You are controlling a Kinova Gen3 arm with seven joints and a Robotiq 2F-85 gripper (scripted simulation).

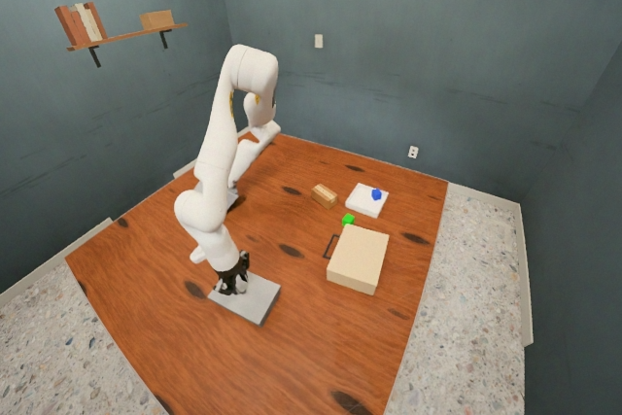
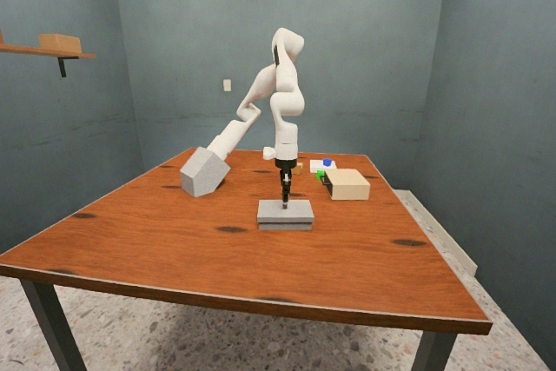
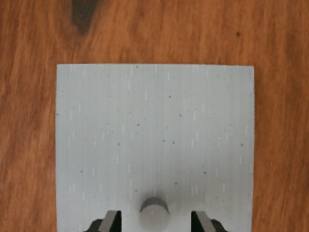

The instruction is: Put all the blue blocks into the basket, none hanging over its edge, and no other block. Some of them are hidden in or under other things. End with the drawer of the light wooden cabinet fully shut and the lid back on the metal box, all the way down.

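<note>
My hand is 60 mm above the metal lid. The rest, counted from my hand: light wooden cabinet (140 mm ahead, 360 mm to the left, 70 mm below); green block (470 mm to the left, 80 mm below); grey metal box (80 mm below).
</note>
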